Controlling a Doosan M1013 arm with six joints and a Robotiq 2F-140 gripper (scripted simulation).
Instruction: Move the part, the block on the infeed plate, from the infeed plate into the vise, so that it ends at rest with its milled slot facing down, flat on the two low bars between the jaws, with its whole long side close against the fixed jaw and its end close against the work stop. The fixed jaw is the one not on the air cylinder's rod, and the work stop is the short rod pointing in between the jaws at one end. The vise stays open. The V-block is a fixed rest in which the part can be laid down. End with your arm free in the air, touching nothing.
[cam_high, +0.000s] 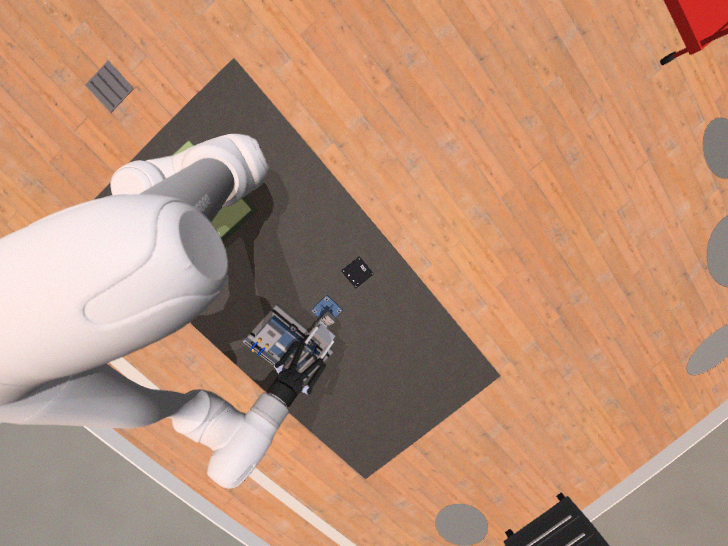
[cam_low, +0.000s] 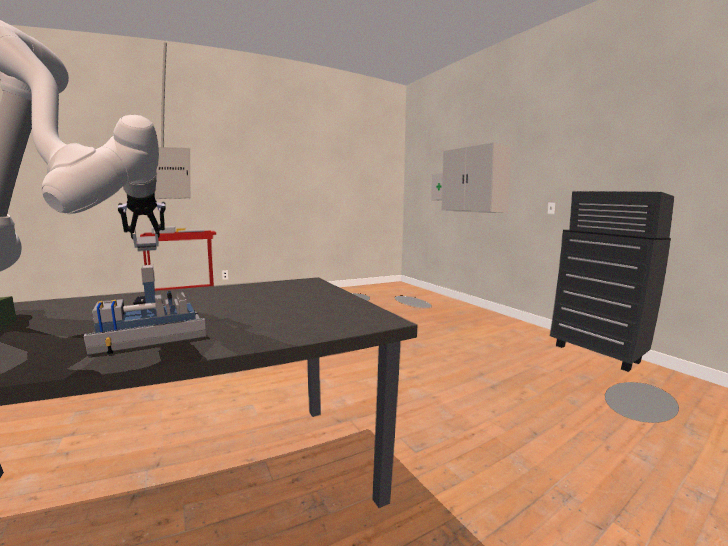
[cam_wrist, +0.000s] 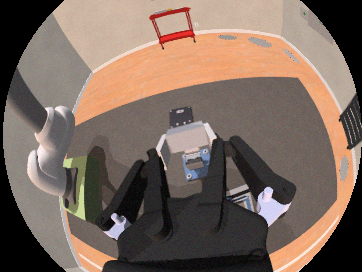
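Now: hand 20 mm to the right of the part and 20 mm above it. Round my hand: black infeed plate: 250 mm below, 210 mm to the left, 50 mm behind.
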